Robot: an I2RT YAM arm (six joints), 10 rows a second.
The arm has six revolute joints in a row. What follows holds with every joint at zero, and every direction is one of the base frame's.
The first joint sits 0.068 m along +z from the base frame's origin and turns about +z.
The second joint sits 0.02 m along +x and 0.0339 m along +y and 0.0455 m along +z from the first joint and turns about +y.
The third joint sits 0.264 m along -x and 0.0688 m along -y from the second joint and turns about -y.
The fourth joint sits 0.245 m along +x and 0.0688 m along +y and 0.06 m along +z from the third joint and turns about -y.
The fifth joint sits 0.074 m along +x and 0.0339 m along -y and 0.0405 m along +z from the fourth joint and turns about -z.
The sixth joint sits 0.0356 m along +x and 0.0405 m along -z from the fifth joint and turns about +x.
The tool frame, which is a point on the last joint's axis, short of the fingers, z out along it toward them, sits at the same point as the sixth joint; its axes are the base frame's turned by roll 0, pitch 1.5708 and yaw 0 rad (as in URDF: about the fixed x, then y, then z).
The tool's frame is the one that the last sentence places.
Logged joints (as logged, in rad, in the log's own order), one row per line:
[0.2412, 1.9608, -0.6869, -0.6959, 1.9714, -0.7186]
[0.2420, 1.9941, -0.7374, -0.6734, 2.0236, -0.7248]
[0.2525, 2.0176, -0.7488, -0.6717, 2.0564, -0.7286]
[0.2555, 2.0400, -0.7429, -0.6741, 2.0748, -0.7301]
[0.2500, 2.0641, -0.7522, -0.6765, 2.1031, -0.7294]
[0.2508, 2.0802, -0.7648, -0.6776, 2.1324, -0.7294]
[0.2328, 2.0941, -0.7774, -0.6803, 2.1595, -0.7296]
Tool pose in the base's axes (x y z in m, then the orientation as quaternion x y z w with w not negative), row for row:
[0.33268, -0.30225, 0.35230, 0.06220, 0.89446, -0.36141, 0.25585]
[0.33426, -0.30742, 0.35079, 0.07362, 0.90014, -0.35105, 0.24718]
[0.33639, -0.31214, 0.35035, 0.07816, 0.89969, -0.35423, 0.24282]
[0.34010, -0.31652, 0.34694, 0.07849, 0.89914, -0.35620, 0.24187]
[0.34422, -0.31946, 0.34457, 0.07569, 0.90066, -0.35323, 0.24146]
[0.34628, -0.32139, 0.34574, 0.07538, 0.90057, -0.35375, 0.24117]
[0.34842, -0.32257, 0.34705, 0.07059, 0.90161, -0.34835, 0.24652]
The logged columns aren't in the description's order. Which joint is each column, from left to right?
Columns, left to right: joint 5, joint 2, joint 4, joint 6, joint 3, joint 1.
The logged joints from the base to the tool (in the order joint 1, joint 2, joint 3, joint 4, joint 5, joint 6), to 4 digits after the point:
[-0.7186, 1.9608, 1.9714, -0.6869, 0.2412, -0.6959]
[-0.7248, 1.9941, 2.0236, -0.7374, 0.2420, -0.6734]
[-0.7286, 2.0176, 2.0564, -0.7488, 0.2525, -0.6717]
[-0.7301, 2.0400, 2.0748, -0.7429, 0.2555, -0.6741]
[-0.7294, 2.0641, 2.1031, -0.7522, 0.2500, -0.6765]
[-0.7294, 2.0802, 2.1324, -0.7648, 0.2508, -0.6776]
[-0.7296, 2.0941, 2.1595, -0.7774, 0.2328, -0.6803]

